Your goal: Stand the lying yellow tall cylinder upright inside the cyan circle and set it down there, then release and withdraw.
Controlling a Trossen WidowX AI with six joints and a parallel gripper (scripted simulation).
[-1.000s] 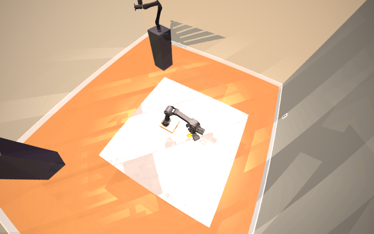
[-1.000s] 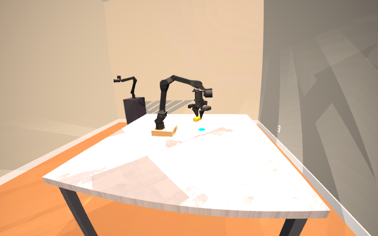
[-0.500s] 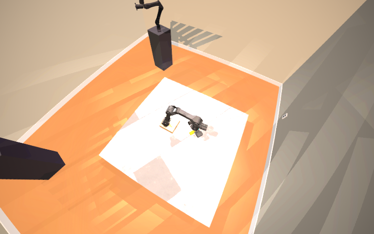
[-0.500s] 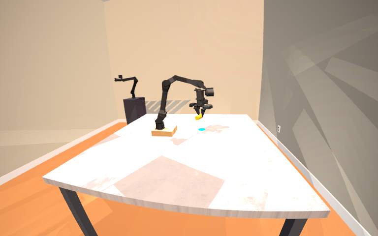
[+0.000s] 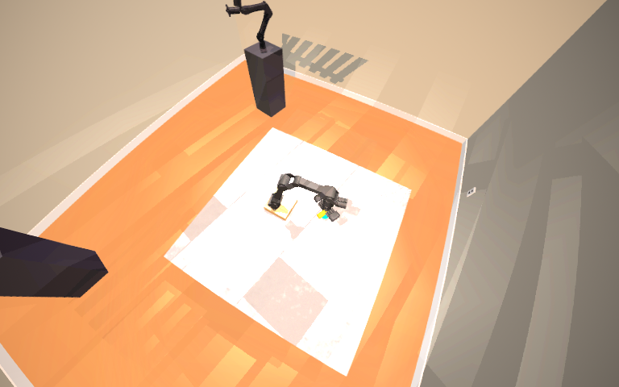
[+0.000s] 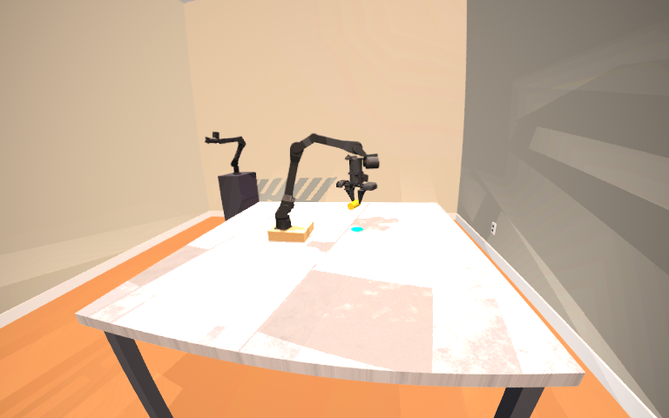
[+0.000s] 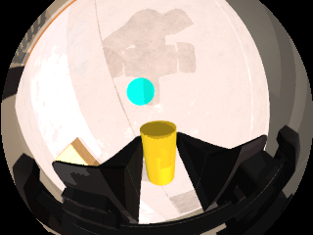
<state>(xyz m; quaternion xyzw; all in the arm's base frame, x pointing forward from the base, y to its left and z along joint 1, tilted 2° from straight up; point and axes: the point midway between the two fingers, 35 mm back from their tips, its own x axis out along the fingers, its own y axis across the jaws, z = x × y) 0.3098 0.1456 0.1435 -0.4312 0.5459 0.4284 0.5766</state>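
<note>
My gripper tip is now 14 cm above the cyan circle, 4 cm to the right of it and 1 cm past it. The rest, counted from my gripper tip: yellow cylinder: 2 cm to the right, 1 cm behind.
</note>
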